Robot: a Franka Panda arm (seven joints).
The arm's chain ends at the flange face. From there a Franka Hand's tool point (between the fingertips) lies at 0.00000 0.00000 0.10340 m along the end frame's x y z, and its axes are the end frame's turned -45 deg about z.
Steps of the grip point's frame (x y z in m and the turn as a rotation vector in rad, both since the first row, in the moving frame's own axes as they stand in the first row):
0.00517, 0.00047, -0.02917, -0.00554, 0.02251, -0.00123
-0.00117, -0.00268, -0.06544, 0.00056, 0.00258, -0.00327
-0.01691, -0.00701, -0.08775, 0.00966, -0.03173, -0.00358
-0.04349, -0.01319, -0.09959, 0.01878, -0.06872, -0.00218
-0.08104, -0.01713, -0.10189, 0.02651, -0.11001, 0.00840
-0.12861, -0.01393, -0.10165, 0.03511, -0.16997, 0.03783
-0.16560, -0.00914, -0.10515, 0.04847, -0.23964, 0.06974
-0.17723, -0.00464, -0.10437, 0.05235, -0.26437, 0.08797
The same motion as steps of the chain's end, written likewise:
0.00194, -0.00208, -0.02914, 0.01200, 0.01983, -0.00123
-0.00287, -0.00084, -0.06544, 0.00222, 0.00143, -0.00327
-0.01389, 0.00538, -0.08769, -0.01561, -0.02927, -0.00358
-0.03369, 0.01777, -0.09933, -0.03531, -0.06187, -0.00218
-0.05943, 0.03914, -0.10123, -0.05904, -0.09653, 0.00840
-0.08569, 0.07157, -0.10010, -0.09536, -0.14501, 0.03783
-0.10224, 0.09754, -0.10208, -0.13518, -0.20372, 0.06974
-0.10508, 0.10776, -0.10064, -0.14992, -0.22395, 0.08797

